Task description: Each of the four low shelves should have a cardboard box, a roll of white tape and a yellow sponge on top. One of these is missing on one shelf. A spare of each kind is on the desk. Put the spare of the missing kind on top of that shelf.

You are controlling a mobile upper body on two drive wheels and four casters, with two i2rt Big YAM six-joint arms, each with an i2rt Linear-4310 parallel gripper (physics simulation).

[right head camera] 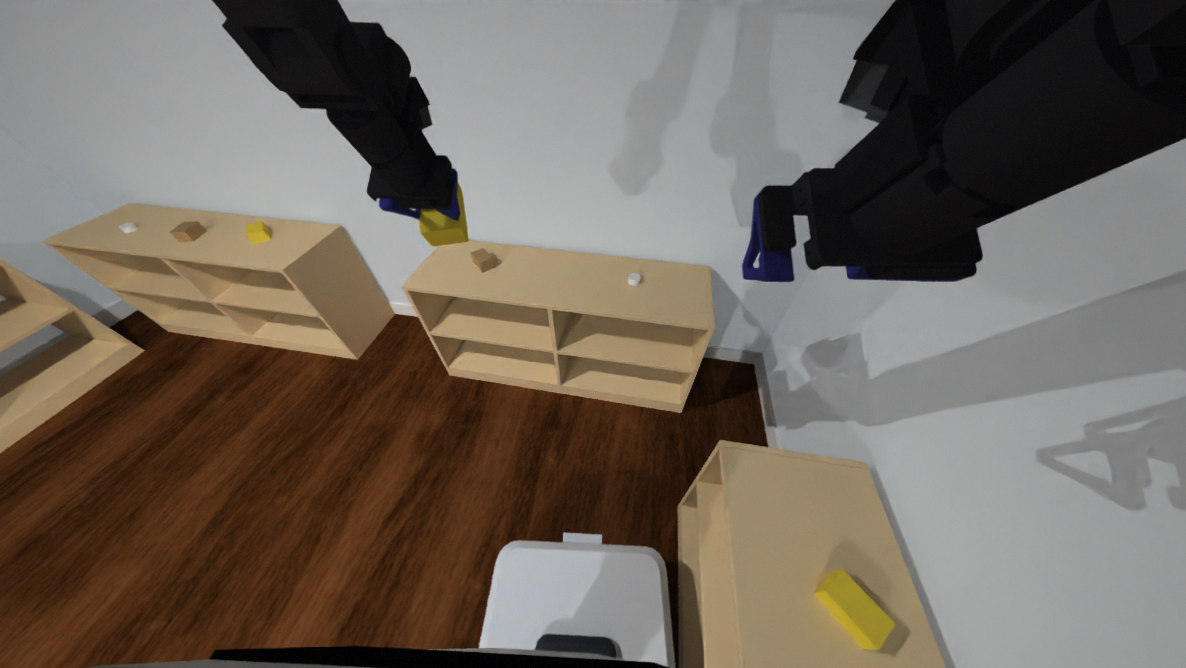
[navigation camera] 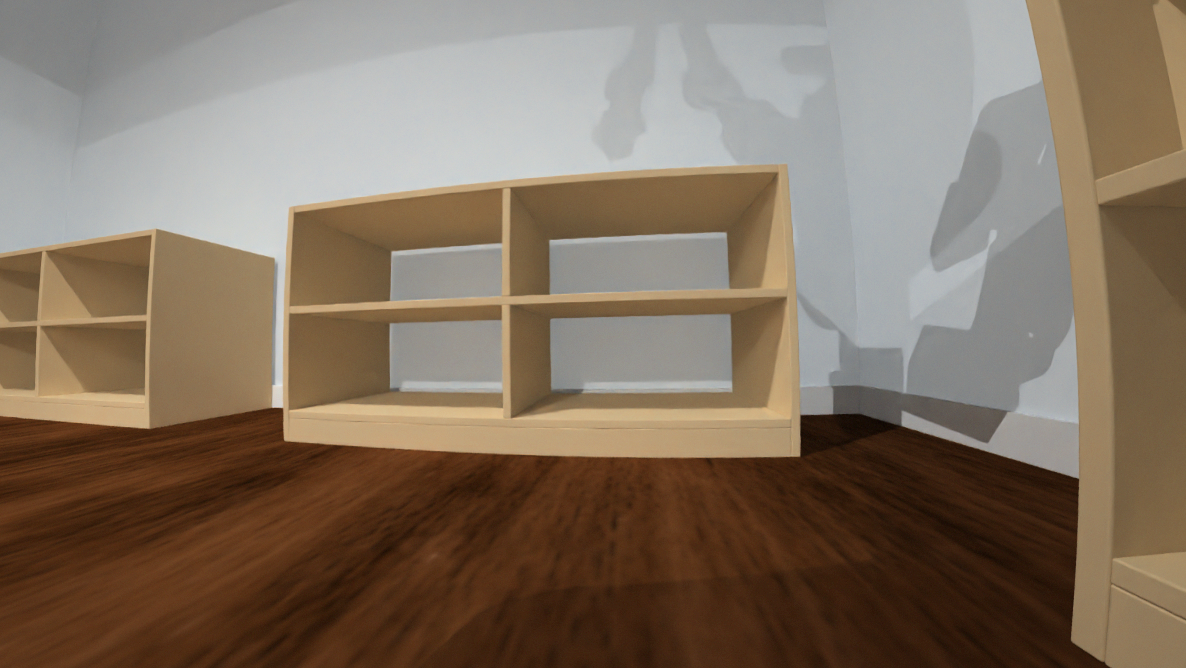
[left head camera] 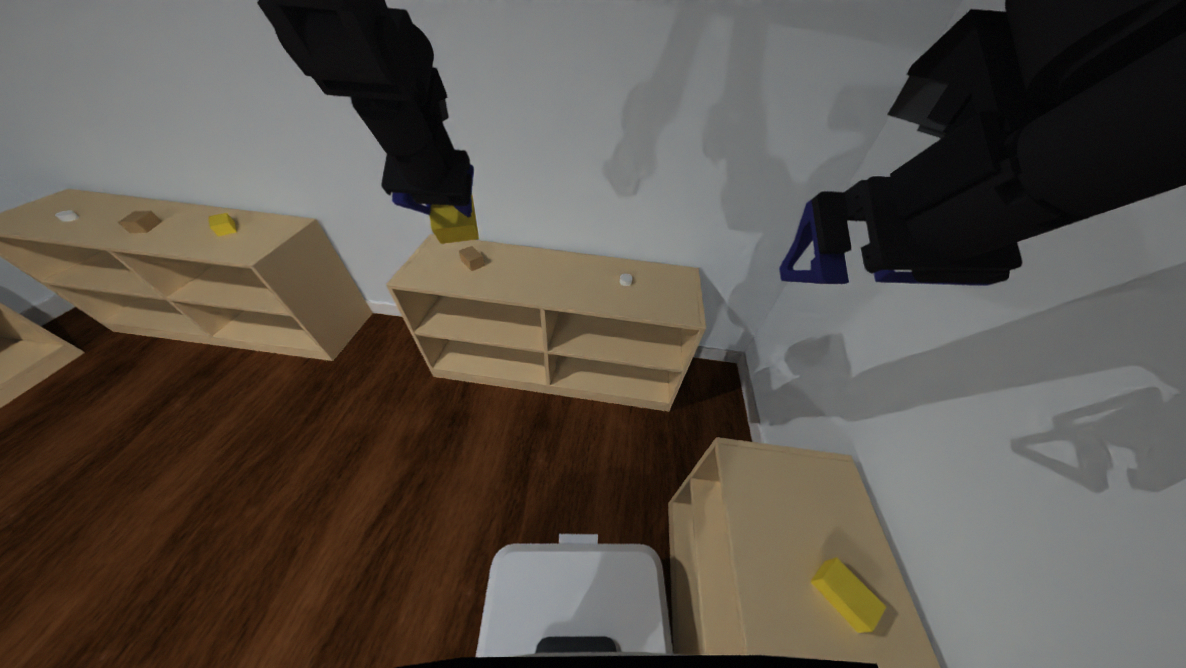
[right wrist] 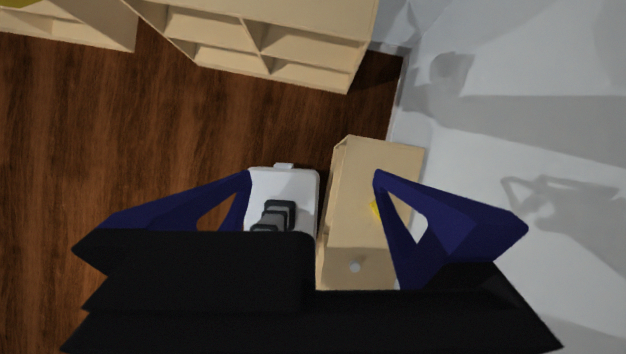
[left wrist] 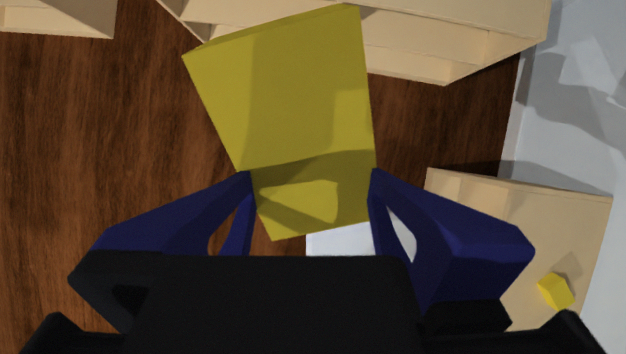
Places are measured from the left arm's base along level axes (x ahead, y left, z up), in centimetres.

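Pixels of known places: left gripper, fingertip midpoint: (right head camera: pixel 440 216) (left head camera: pixel 451 213) (left wrist: pixel 312 176); right gripper, fingertip midpoint: (right head camera: pixel 796 272) (left head camera: pixel 829 274) (right wrist: pixel 312 176).
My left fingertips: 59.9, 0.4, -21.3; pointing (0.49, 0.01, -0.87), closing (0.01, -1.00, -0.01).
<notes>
For each thing: its top centre in the pictures, then the offset to it from my left fingertips, as dx, dy, dz. Level surfaces: height alone.
- yellow sponge at its top centre: (left wrist: pixel 295 123) (left head camera: pixel 444 178) (right head camera: pixel 433 183) +2.2, +0.5, +4.5
- middle low shelf at its surface level: dz -58.7
- cardboard box at its top centre: (left head camera: pixel 470 253) (right head camera: pixel 481 255) +66.3, +24.2, -53.7
- white tape at its top centre: (right head camera: pixel 634 276) (left head camera: pixel 626 277) +58.0, -39.4, -56.3
My left gripper (left head camera: pixel 438 204) (right head camera: pixel 424 205) (left wrist: pixel 312 176) is shut on a yellow sponge (left head camera: pixel 454 225) (right head camera: pixel 446 229) (left wrist: pixel 305 100), in the air; in the head views it overlaps the back left corner of the middle low shelf (left head camera: pixel 547 277) (right head camera: pixel 556 277). On that shelf are a cardboard box (left head camera: pixel 472 258) (right head camera: pixel 483 259) and white tape (left head camera: pixel 625 279) (right head camera: pixel 634 278); no sponge shows on it. My right gripper (left head camera: pixel 858 267) (right head camera: pixel 817 269) (right wrist: pixel 312 176) is open and empty. The left shelf (left head camera: pixel 286 228) bears tape (left head camera: pixel 66 215), a box (left head camera: pixel 139 221) and a sponge (left head camera: pixel 222 224).
The near right shelf (left head camera: pixel 796 514) (right wrist: pixel 365 160) bears a sponge (left head camera: pixel 848 594) (right wrist: pixel 374 209) and tape (right wrist: pixel 354 266). It stands close beside the white base (left head camera: pixel 572 597). Part of another wooden unit (left head camera: pixel 33 365) shows at the far left. Walls stand behind and at the right.
</notes>
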